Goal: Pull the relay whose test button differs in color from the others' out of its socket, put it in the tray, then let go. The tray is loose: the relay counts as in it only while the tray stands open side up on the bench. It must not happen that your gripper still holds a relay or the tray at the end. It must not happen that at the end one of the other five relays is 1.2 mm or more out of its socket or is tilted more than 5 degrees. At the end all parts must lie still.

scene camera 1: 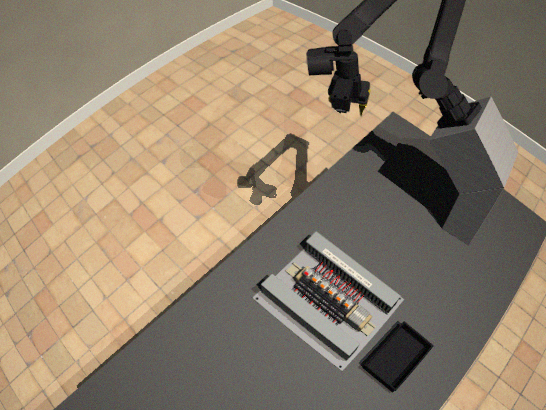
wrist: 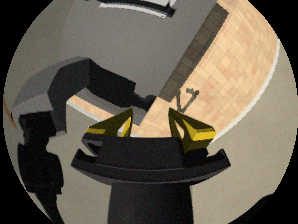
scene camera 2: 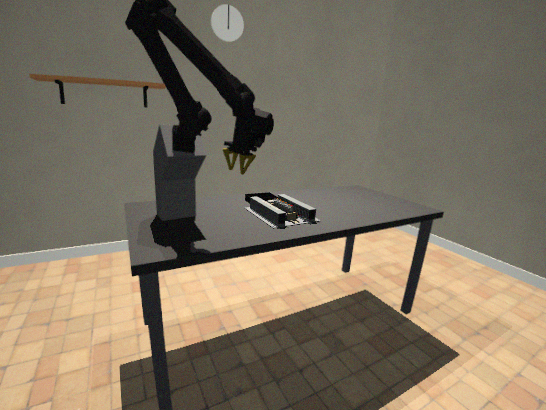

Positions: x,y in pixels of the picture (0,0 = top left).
A black tray (scene camera 1: 396,358) is 120 cm from the lens.
